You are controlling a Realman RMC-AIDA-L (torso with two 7-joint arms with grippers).
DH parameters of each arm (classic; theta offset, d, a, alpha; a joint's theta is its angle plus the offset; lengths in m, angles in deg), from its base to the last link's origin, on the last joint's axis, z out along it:
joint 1: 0 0.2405 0 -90
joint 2: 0 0 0 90
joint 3: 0 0.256 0 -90
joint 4: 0 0 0 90
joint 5: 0 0.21 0 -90
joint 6: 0 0 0 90
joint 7: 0 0.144 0 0
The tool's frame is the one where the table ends.
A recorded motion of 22 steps. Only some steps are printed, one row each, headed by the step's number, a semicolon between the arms.
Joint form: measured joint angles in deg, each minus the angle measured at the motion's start. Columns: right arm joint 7, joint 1, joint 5, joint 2, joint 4, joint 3, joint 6; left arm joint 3, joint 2, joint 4, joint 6, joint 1, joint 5, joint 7.
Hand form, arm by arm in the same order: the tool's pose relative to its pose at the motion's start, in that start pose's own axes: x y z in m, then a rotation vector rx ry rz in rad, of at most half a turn. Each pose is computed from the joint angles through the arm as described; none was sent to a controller.
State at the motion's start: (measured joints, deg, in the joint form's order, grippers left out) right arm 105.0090 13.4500 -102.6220 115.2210 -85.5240 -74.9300 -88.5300; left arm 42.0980 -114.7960 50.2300 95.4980 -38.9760 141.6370 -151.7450
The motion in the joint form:
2: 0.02 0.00 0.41 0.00 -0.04 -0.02 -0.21; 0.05 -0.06 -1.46 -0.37 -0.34 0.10 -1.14
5: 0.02 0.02 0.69 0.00 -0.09 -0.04 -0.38; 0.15 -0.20 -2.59 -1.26 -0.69 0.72 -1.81
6: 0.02 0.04 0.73 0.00 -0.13 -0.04 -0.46; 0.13 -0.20 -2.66 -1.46 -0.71 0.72 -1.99
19: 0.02 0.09 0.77 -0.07 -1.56 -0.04 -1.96; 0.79 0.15 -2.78 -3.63 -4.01 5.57 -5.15
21: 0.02 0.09 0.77 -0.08 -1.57 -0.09 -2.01; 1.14 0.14 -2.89 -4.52 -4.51 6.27 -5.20
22: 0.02 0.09 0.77 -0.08 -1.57 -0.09 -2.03; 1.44 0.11 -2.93 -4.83 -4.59 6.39 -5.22
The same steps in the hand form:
2: -0.0010 0.0008 0.0000 -0.0056 -0.0059 -0.0002; -0.0014 -0.0001 0.0048 -0.0073 -0.0128 -0.0295
5: -0.0019 0.0015 0.0001 -0.0100 -0.0099 -0.0014; -0.0017 -0.0011 0.0092 -0.0006 -0.0196 -0.0473
6: -0.0022 0.0017 0.0001 -0.0115 -0.0103 -0.0024; -0.0013 -0.0014 0.0094 0.0003 -0.0170 -0.0510
19: -0.0065 0.0058 -0.0013 -0.0317 -0.0047 -0.0281; 0.0159 0.0030 0.0085 0.0956 -0.0191 -0.0474
21: -0.0065 0.0060 -0.0012 -0.0332 -0.0041 -0.0285; 0.0193 0.0036 0.0093 0.1141 -0.0144 -0.0369
22: -0.0064 0.0060 -0.0012 -0.0336 -0.0040 -0.0285; 0.0199 0.0037 0.0101 0.1198 -0.0145 -0.0331

